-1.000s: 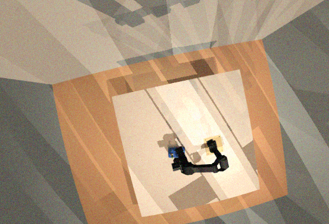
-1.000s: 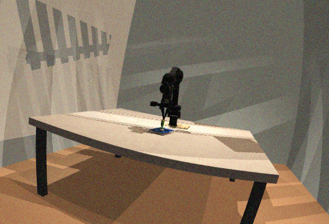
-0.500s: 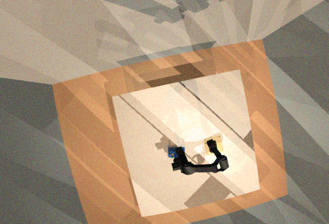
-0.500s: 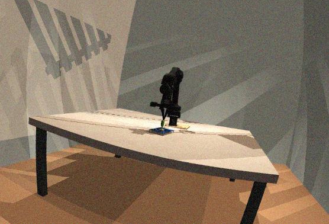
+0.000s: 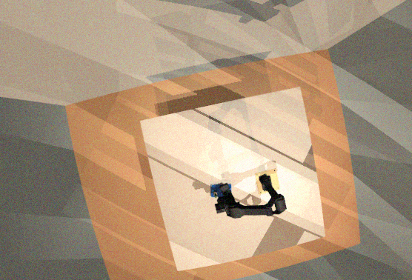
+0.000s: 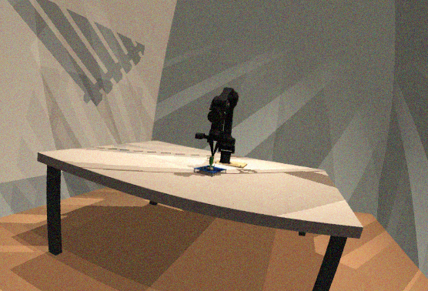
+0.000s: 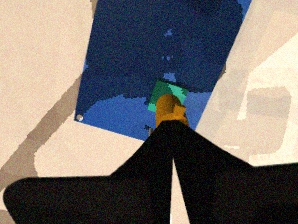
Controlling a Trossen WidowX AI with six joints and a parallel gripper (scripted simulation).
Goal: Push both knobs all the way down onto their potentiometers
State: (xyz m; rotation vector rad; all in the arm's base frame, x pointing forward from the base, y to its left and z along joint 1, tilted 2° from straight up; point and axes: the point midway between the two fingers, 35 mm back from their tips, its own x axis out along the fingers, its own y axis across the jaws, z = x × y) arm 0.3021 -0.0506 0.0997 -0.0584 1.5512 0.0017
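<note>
Right now the orange knob is 10 mm below my gripper tip. The rest, counted from my gripper tip: green knob (90 mm ahead); then potentiometer (30 mm below).
</note>
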